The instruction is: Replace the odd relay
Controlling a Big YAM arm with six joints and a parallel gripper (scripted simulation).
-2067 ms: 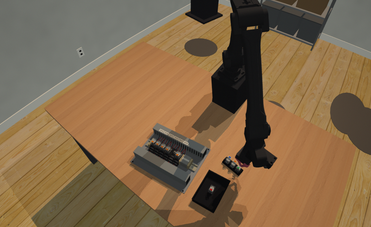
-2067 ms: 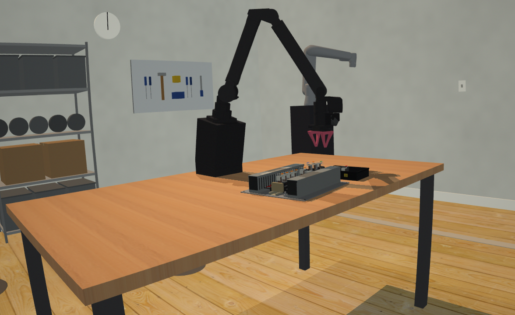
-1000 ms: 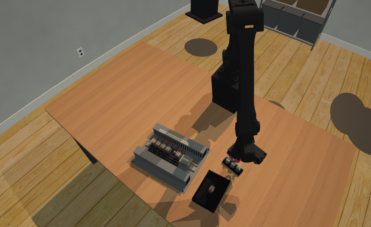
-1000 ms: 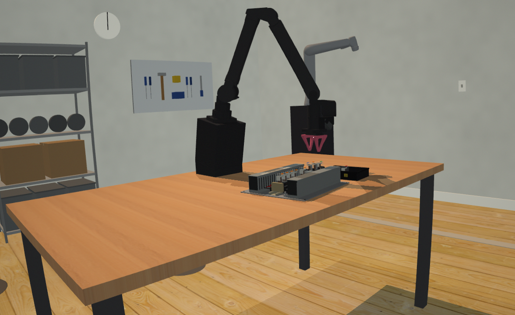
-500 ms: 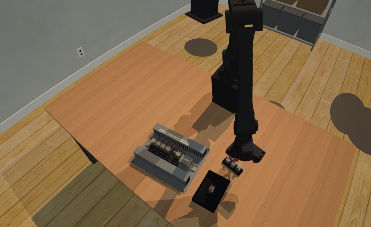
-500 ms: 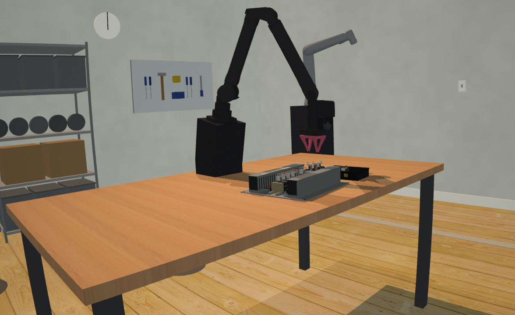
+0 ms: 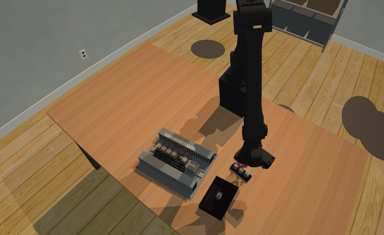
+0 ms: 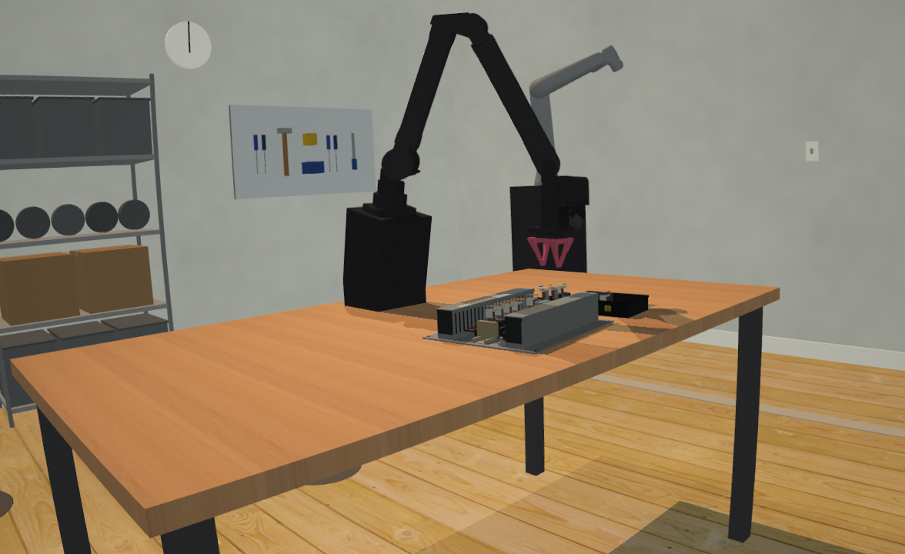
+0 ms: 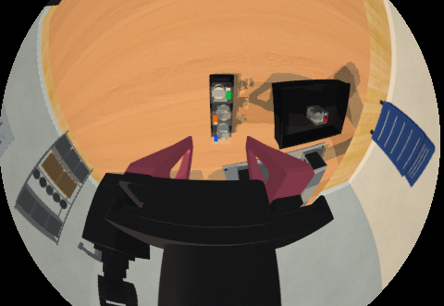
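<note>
Right now the blue-button relay is 10 mm ahead of my hand, 30 mm to the right of it and 80 mm below it. The rest, counted from my hand: black tray (170 mm ahead, 20 mm to the left, 90 mm below); then green-button relay (30 mm to the left, 80 mm below); then black spare holder (90 mm below).
</note>
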